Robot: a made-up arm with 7 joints.
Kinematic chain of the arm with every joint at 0, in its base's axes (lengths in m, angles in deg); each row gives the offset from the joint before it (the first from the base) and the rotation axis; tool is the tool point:
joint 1: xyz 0 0 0.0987 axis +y
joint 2: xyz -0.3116 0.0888 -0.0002 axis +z
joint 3: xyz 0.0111 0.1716 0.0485 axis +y
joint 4: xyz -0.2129 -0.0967 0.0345 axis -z
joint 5: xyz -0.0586 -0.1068 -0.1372 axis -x
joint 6: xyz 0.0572 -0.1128 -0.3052 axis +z
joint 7: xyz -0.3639 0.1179 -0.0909 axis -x
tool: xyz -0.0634 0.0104 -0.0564
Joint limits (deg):
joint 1: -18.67..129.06
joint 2: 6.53..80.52
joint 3: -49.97..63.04
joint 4: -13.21..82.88
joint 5: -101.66..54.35
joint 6: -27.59..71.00
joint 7: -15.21..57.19
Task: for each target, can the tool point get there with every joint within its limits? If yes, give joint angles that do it. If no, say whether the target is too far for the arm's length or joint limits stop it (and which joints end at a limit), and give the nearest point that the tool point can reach.
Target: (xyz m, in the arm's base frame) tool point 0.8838 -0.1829 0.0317
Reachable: no: joint limits stop it (at a limit: joint 2, joint 3, joint 5, joint 6, joint 7) | nearest point 0.8660 -0.3112 0.0331 | short by 0.130 m
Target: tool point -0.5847 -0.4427 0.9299
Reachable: yes | joints 69.61 54.89 26.98 46.53 -28.88 41.07 27.22
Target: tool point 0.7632 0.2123 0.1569
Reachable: no: joint limits stop it (at a limit: joint 3, joint 4, joint 5, joint 6, joint 7) | nearest point 0.8591 0.2543 0.1642 | short by 0.105 m
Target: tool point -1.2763 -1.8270 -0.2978
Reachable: no: too far | nearest point -0.7709 -0.8243 -0.1186 | short by 1.137 m
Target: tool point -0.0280 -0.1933 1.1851
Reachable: yes | joints 95.07 49.92 39.41 10.96 -82.86 59.52 42.03
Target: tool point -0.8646 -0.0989 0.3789
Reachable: yes | joints 85.10 67.20 -27.89 9.27 -33.73 51.71 14.13
